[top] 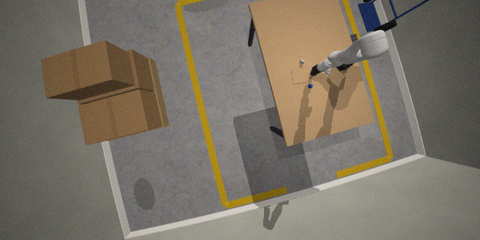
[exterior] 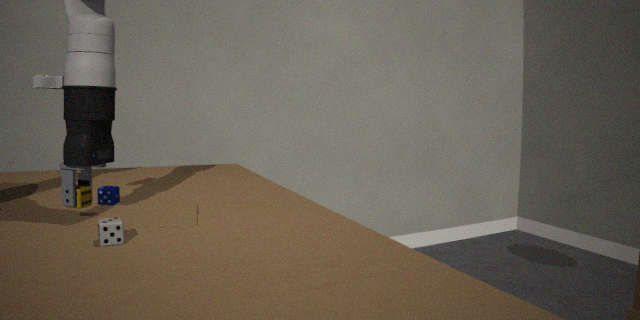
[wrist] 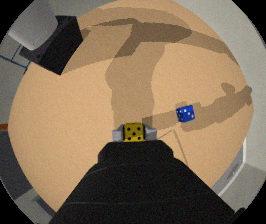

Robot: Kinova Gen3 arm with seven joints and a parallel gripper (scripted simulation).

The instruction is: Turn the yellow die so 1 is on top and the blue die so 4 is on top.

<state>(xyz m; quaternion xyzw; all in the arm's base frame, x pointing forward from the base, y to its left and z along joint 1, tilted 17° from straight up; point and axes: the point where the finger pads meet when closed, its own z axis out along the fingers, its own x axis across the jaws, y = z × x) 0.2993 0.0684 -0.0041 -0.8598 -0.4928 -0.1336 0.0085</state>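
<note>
Now: the blue die 11 cm to the left of my hand, 3 cm below it and 3 cm ahead of it. Also, from my hand: white die: 14 cm to the right, 7 cm ahead, 3 cm below; tan mat: 12 cm ahead, 4 cm below, 1 cm to the right; yellow die: 1 cm below.
</note>
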